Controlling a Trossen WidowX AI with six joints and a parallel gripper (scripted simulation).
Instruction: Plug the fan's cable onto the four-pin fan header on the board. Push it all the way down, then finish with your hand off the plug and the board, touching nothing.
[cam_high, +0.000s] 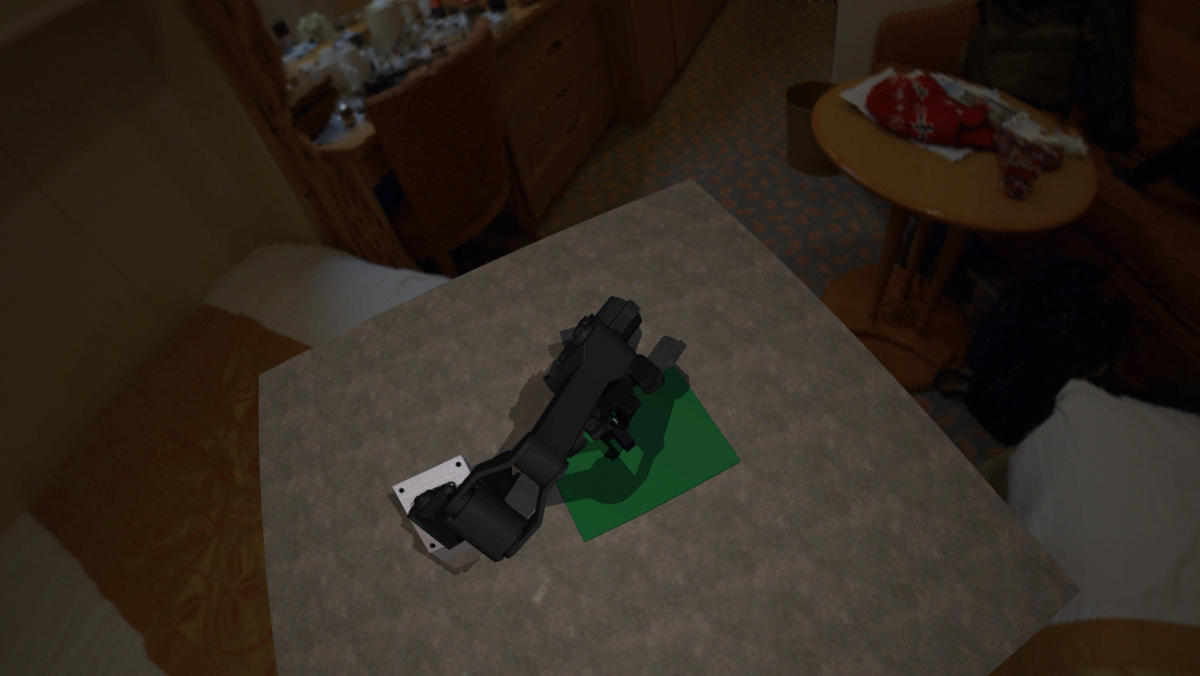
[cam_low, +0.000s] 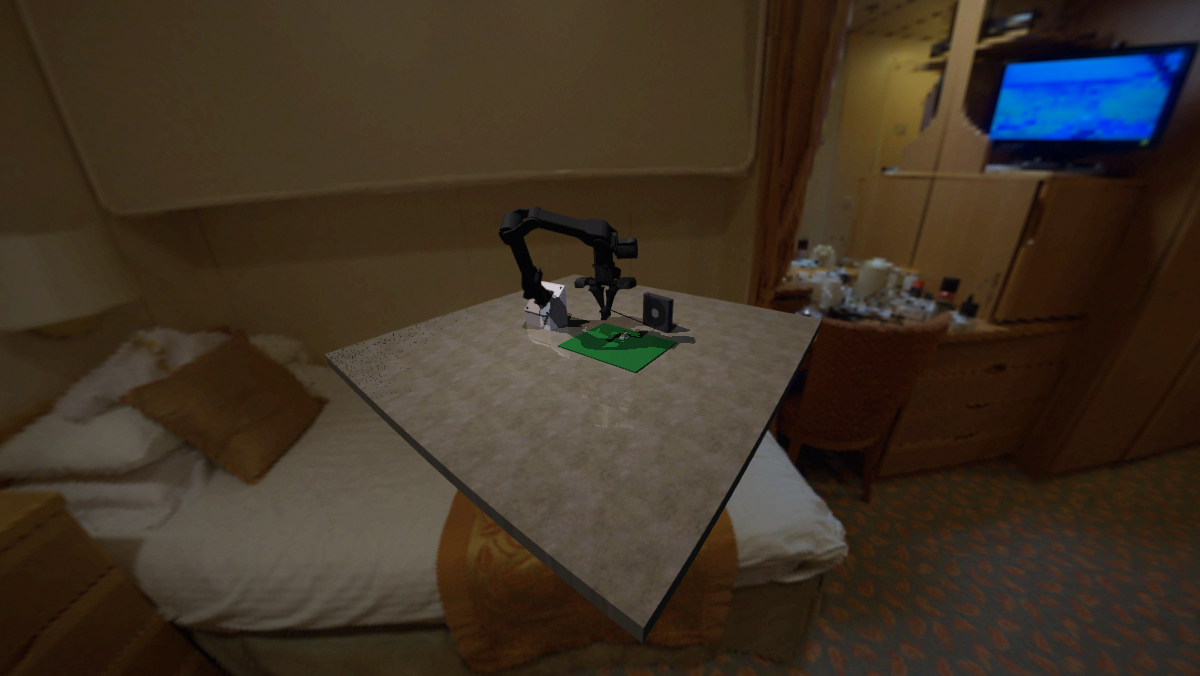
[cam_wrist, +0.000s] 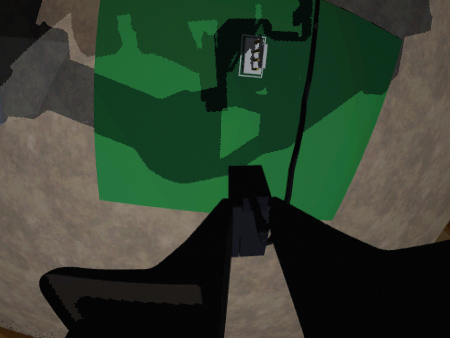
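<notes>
My gripper tip is now 140 mm above the green board, 30 mm to the right of it and 20 mm short of it. From my gripper tip the other things lie so: white four-pin header 120 mm below, 80 mm to the left, 10 mm ahead; black fan 220 mm to the left, 60 mm below, 50 mm ahead; black plug 10 mm to the right, 10 mm below.
</notes>
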